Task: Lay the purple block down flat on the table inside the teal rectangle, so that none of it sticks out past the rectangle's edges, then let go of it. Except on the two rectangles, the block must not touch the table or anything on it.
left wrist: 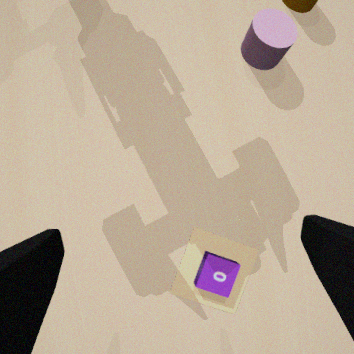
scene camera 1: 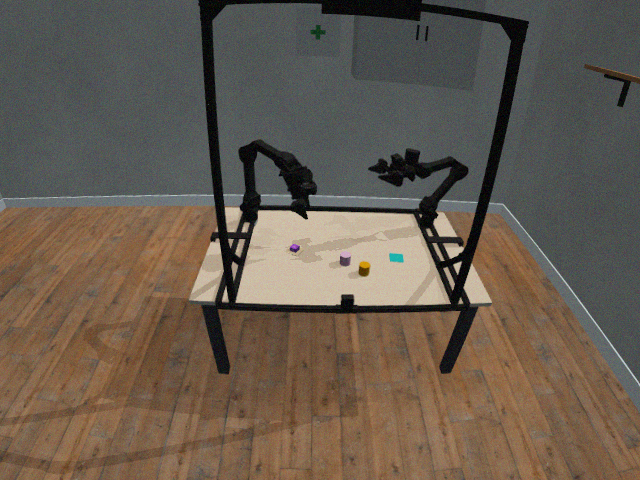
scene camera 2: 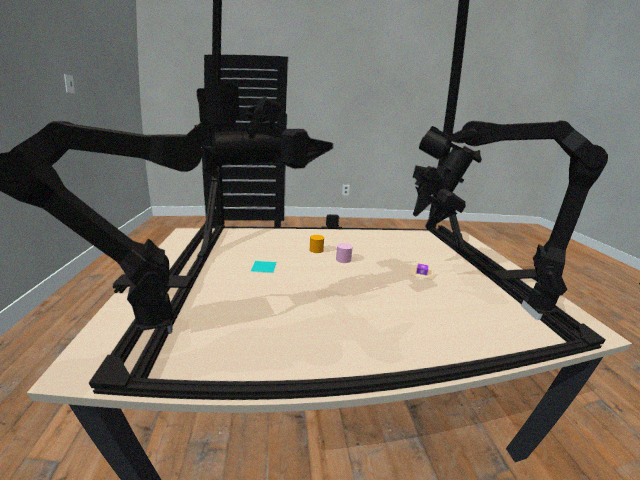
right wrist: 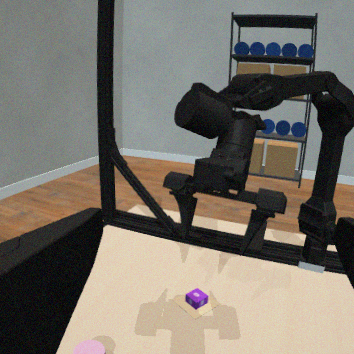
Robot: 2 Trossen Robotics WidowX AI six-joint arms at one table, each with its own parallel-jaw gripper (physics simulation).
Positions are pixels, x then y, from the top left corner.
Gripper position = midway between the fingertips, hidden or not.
Labels:
My left gripper (scene camera 2: 420,221) is open and holds nothing. My right gripper (scene camera 2: 321,144) is open and holds nothing. A pink cylinder (left wrist: 268,37) rests on the table.

